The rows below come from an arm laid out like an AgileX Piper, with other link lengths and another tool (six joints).
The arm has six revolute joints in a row. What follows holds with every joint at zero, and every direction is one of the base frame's.
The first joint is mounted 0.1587 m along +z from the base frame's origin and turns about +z.
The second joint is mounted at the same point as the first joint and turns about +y.
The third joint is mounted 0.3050 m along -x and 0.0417 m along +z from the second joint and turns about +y.
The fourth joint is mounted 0.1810 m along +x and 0.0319 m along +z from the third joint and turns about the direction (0.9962, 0, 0.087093).
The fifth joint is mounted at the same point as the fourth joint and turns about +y.
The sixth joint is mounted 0.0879 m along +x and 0.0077 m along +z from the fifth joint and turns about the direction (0.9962, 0, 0.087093).
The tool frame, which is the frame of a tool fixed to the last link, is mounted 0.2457 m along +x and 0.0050 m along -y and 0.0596 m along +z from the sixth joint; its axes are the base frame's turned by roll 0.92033, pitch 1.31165 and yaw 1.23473 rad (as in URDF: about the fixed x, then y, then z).
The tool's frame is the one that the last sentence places.
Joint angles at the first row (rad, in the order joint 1, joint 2, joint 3, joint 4, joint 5, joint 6):
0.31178, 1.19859, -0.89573, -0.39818, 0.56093, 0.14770
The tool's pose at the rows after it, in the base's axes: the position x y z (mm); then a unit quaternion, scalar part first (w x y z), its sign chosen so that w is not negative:
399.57 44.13 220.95 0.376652 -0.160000 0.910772 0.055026
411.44 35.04 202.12 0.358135 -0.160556 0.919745 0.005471
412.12 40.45 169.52 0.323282 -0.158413 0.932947 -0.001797
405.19 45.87 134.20 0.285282 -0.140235 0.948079 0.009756
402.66 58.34 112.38 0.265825 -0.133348 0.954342 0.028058
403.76 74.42 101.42 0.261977 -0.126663 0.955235 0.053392
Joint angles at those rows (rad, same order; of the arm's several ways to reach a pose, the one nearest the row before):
0.41020, 1.29680, -0.89574, -0.68626, 0.60315, 0.38765
0.48470, 1.39474, -0.89572, -0.87739, 0.67263, 0.58435
0.50916, 1.48210, -0.89572, -0.88355, 0.68526, 0.62914
0.50916, 1.55457, -0.89574, -0.82191, 0.67660, 0.63651
0.50914, 1.60312, -0.89573, -0.77735, 0.64113, 0.63653
0.50913, 1.63045, -0.89575, -0.74217, 0.59136, 0.64395

